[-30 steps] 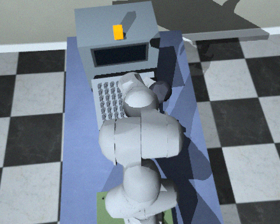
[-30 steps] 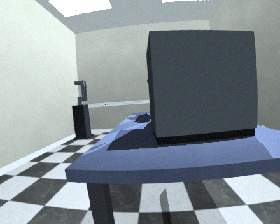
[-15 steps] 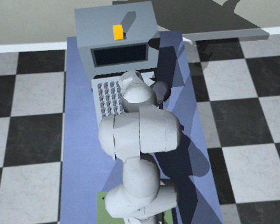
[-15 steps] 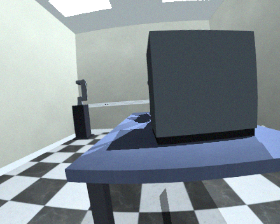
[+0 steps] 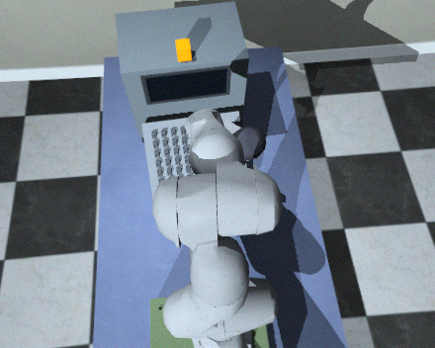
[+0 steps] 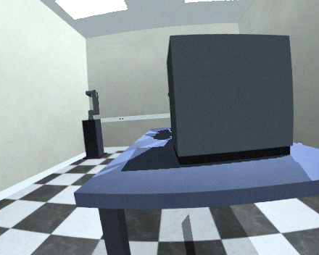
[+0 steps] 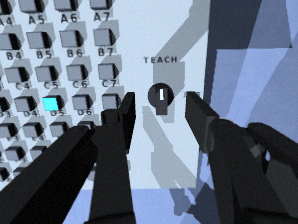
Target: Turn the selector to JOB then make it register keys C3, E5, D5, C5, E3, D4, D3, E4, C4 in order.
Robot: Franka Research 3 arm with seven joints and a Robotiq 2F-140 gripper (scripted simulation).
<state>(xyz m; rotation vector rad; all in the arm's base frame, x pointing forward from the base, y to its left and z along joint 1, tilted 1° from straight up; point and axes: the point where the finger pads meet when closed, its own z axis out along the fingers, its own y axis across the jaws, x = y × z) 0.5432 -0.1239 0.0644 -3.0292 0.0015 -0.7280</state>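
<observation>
My hand is 40 mm above the black selector knob and 30 mm short of it. The rest, counted from my hand: sloped keypad 110 mm to the left, 90 mm below, 50 mm ahead.
</observation>
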